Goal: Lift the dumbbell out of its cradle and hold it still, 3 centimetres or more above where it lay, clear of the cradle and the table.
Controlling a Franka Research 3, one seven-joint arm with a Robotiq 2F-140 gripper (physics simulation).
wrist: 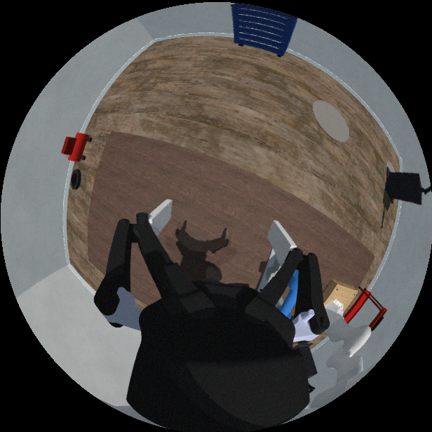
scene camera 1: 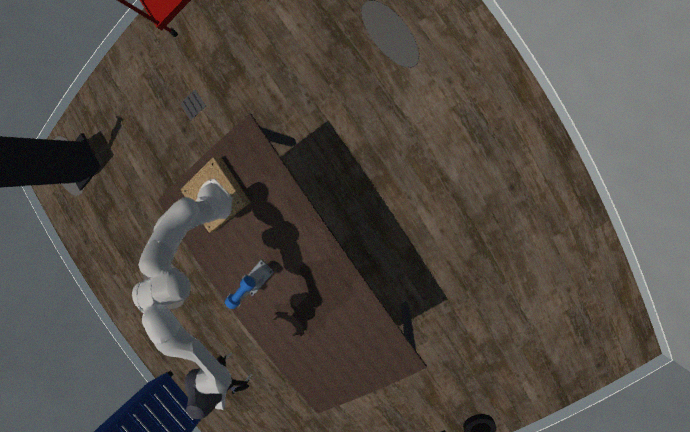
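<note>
The blue dumbbell (scene camera 1: 240,292) (wrist: 290,298) rests with one end over the light grey cradle (scene camera 1: 262,276) (wrist: 268,270), its other end reaching toward the edge of the brown table (scene camera 1: 356,325) (wrist: 165,170). In the wrist view, the right finger's links partly hide both dumbbell and cradle. My gripper (scene camera 1: 236,369) (wrist: 221,218) is open with nothing between its fingers. In the scene view it appears beyond the table's long edge, well apart from the dumbbell, toward the lower left. In the wrist view the dumbbell lies off to the right, outside the space between the fingertips.
The arm's wooden base board (scene camera 1: 214,167) (wrist: 345,287) is at the table's other end. A blue slatted object (scene camera 1: 152,407) (wrist: 263,29) stands on the floor near the wall. A red object (scene camera 1: 161,10) and a black stand (scene camera 1: 45,161) (wrist: 405,187) are farther off.
</note>
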